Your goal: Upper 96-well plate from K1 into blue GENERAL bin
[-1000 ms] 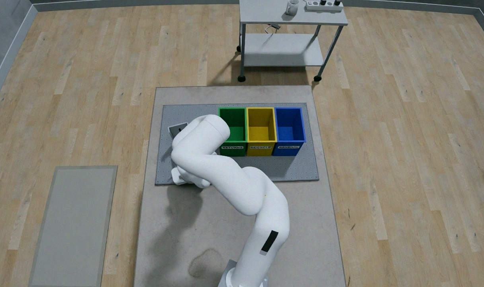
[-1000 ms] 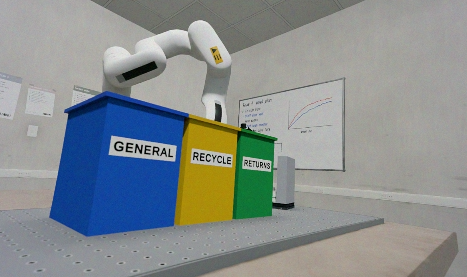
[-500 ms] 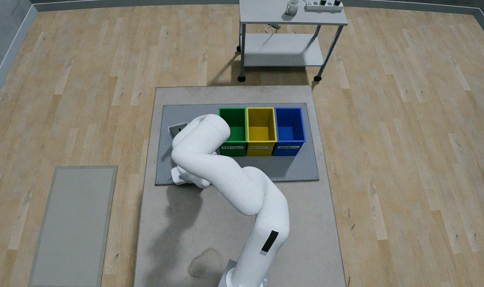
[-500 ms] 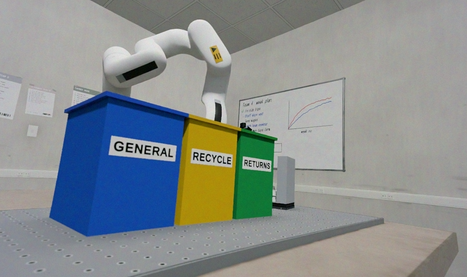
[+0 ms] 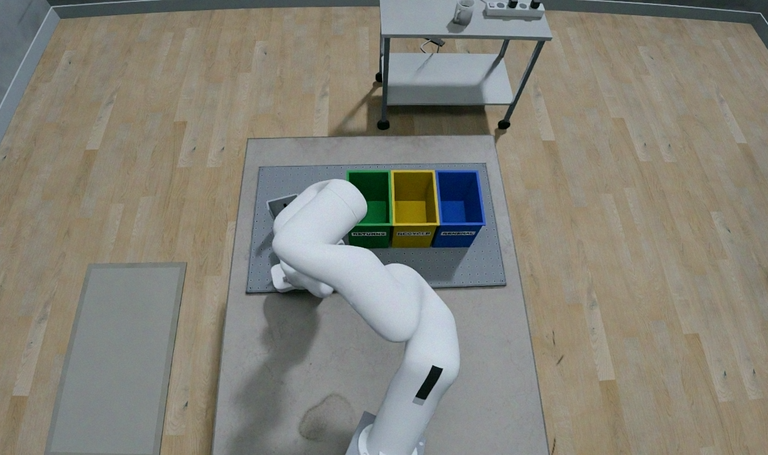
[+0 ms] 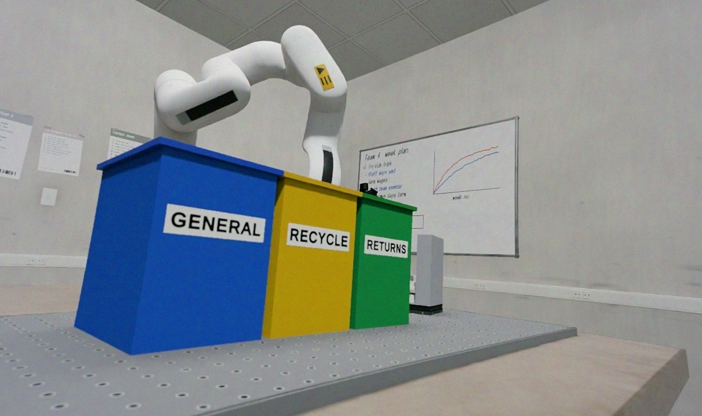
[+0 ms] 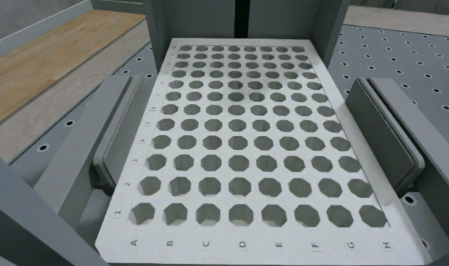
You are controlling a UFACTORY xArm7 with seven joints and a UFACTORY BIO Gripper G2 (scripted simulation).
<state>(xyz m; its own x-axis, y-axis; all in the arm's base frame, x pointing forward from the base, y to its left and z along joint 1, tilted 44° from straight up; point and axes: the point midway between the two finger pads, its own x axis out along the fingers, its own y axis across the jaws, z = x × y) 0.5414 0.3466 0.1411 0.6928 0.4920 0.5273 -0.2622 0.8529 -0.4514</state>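
My hand is 48 cm to the left of the blue general bin, 11 cm short of it and 3 cm below it. From my hand the other things lie so: yellow recycle bin: 35 cm to the right, 10 cm ahead, 3 cm above; then green returns bin: 22 cm to the right, 9 cm ahead, 3 cm above.
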